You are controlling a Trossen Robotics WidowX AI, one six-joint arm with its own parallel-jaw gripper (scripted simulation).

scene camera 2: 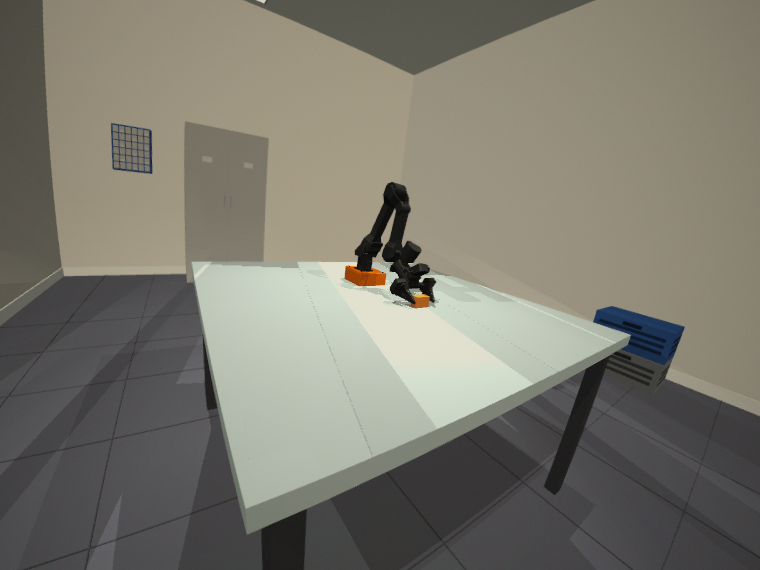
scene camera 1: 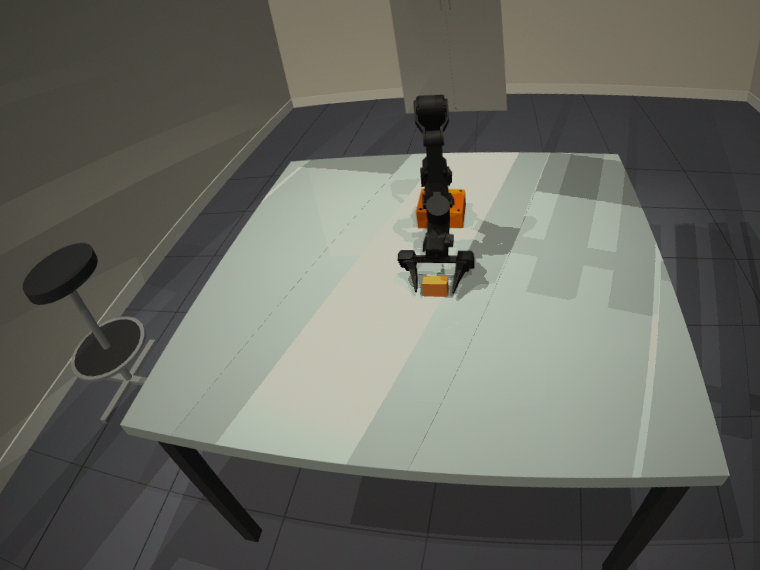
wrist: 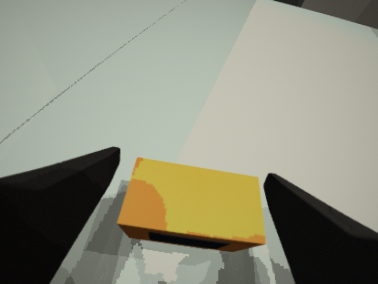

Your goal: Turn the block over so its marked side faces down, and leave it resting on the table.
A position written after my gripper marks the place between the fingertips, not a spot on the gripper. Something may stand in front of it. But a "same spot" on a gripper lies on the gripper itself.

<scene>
My gripper shows in scene camera 2, in scene camera 1 and in the wrist view (pixel 194 167). The same spot on my gripper: (scene camera 1: pixel 409 265) is (scene camera 2: pixel 406 286).
</scene>
